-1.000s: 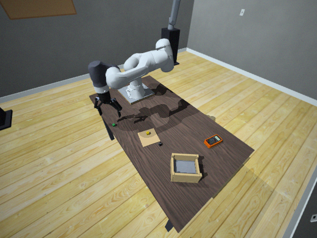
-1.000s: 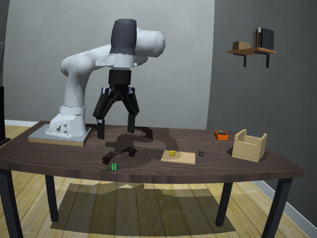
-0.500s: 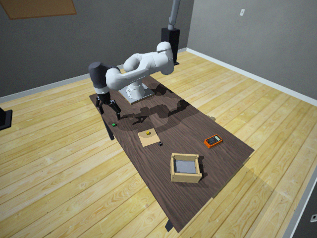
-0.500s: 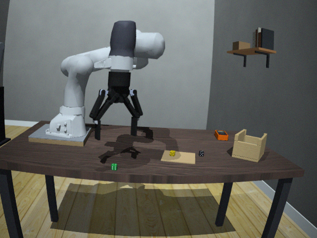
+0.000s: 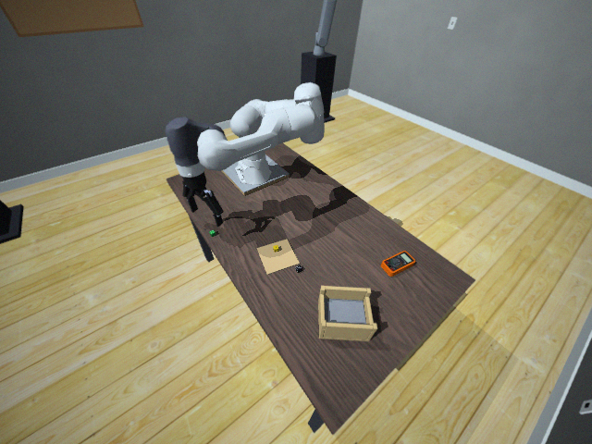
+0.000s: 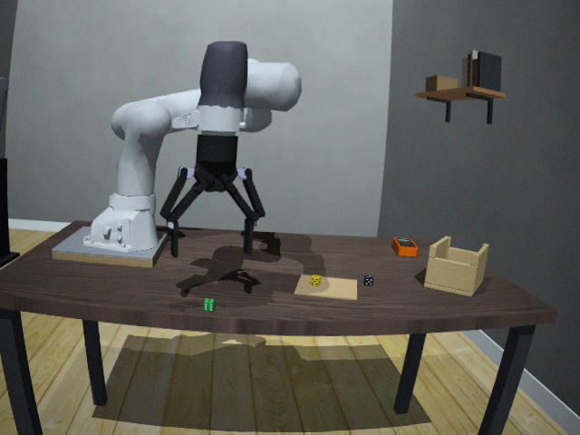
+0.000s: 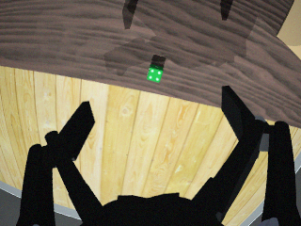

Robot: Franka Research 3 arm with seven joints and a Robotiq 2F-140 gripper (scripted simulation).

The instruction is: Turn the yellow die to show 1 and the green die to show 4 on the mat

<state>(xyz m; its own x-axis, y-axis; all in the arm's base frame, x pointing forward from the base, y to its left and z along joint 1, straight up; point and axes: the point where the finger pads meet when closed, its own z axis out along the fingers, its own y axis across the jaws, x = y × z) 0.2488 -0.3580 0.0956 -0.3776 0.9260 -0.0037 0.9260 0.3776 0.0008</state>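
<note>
Right now the green die is 11 cm below my hand. From my hand the other things lie so: yellow die (23 cm ahead, 19 cm to the left, 11 cm below); then black die (36 cm ahead, 21 cm to the left, 11 cm below); then tan mat (26 cm ahead, 18 cm to the left, 12 cm below).
</note>
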